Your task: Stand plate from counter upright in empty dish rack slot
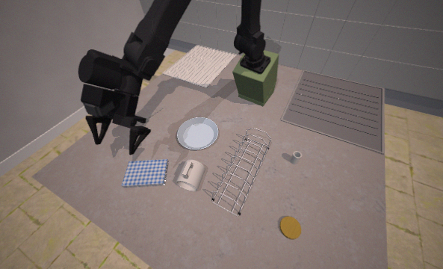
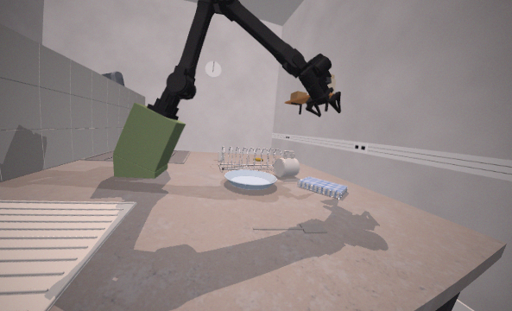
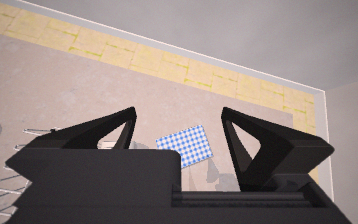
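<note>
Right now the pale blue plate is 31 cm behind my hand, 4 cm to the right of it and 29 cm below it. Round my hand: grey drain mat 93 cm behind, 40 cm to the left, 31 cm below; disc 21 cm behind, 49 cm to the left, 30 cm below; small white cup 46 cm behind, 39 cm to the left, 29 cm below.
</note>
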